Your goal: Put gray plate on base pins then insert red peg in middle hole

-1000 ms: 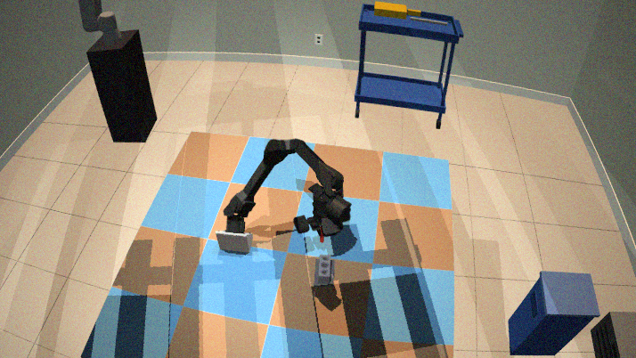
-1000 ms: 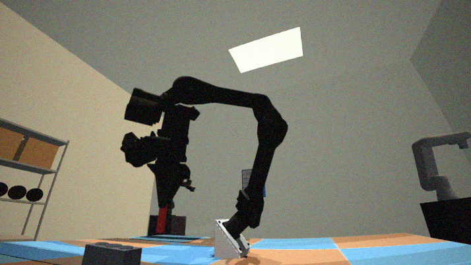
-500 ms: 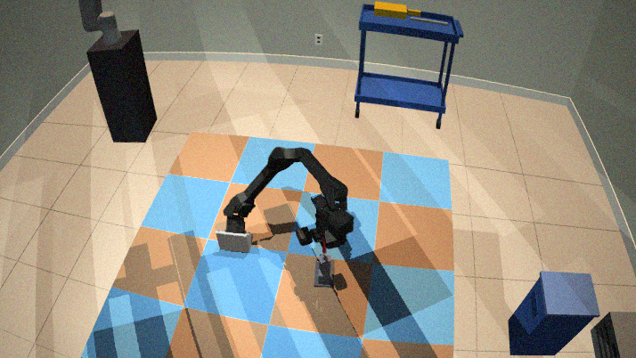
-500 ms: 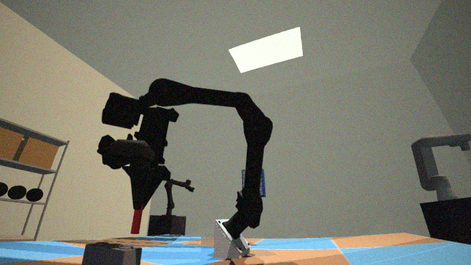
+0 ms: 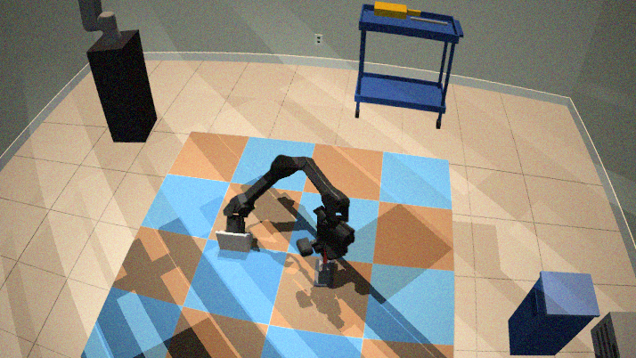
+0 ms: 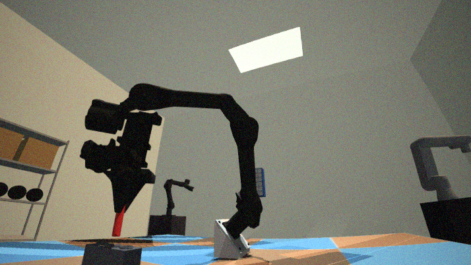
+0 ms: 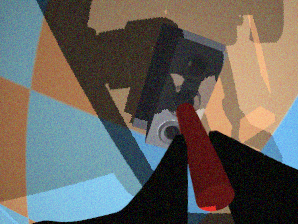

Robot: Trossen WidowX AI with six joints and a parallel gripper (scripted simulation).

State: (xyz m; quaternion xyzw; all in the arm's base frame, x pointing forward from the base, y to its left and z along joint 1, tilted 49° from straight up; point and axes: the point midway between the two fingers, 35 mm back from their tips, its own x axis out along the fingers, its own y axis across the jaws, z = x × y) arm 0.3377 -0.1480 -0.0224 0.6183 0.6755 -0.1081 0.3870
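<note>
My gripper tip is now right at the red peg. The rest, counted from my gripper tip: gray plate 70 mm below; base 110 mm below.
</note>
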